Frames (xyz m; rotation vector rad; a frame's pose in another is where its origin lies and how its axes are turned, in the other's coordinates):
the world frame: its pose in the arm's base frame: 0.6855 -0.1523 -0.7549 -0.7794 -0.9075 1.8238
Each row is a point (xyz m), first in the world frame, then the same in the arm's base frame.
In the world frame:
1: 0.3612 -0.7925 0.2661
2: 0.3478 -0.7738 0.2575
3: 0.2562 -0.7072 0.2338
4: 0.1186 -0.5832 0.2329
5: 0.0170 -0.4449 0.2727
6: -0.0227 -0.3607 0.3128
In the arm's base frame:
1: 0.6929 0.3503 0.0045
2: 0.6964 0.3346 -0.0141
3: 0.7197 0.2364 -0.0707
4: 0.7157 0.0729 -0.1576
5: 0.6588 -0.0722 -0.2397
6: 0.6031 -0.1443 -0.2842

